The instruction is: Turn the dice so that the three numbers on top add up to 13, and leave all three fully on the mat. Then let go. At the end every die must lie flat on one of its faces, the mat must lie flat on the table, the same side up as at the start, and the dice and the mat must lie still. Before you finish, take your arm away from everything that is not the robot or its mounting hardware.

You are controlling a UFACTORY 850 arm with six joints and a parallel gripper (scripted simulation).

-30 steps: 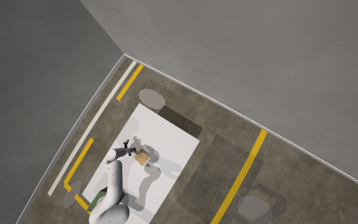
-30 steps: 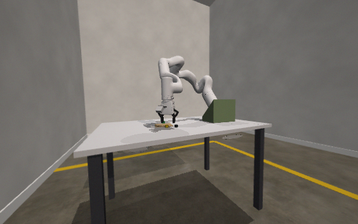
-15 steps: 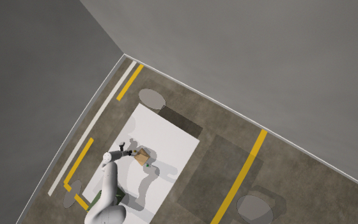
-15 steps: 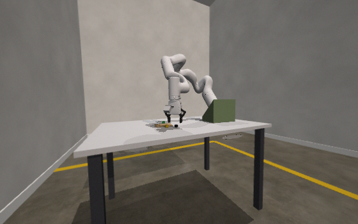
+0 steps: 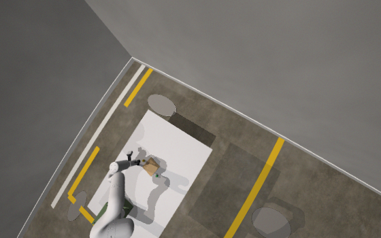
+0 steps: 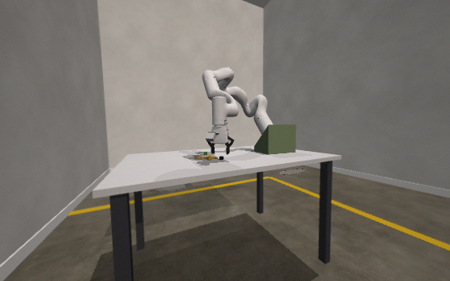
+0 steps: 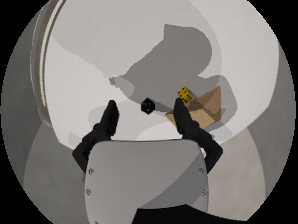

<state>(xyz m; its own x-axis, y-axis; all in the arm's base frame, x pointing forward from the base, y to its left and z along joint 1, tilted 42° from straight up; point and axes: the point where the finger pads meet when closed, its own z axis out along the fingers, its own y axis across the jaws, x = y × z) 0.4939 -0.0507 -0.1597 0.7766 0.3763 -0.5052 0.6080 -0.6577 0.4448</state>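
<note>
My gripper is now 40 mm above the black die, 20 mm to the left of it and 20 mm past it. Also, from my hand: green die 260 mm to the right, 40 mm below, 30 mm behind; then yellow die 60 mm to the right, 40 mm below, 40 mm ahead; then tan mat 160 mm to the right, 50 mm below, 20 mm ahead.
</note>
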